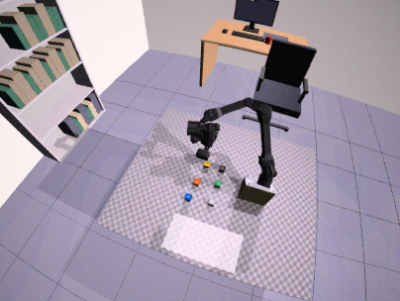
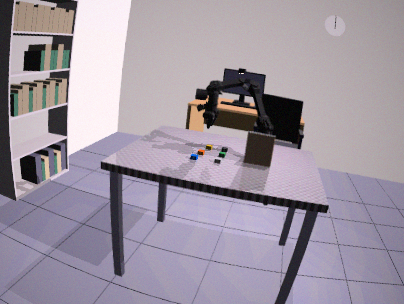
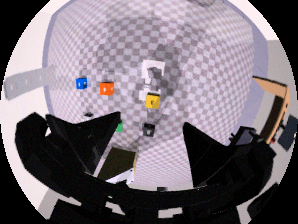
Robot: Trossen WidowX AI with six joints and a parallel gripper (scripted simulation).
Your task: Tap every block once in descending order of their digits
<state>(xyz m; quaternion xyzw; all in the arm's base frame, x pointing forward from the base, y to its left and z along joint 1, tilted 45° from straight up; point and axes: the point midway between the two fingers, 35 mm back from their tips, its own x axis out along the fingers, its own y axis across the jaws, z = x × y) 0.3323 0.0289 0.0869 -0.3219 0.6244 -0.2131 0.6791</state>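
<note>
Right now the black block is 100 mm behind my gripper tip, 10 mm to the right of it and 120 mm below it. Also, from my gripper tip: yellow block 10 mm behind, 120 mm below; green block 120 mm behind, 90 mm to the left, 120 mm below; orange block 10 mm behind, 130 mm to the left, 120 mm below.
</note>
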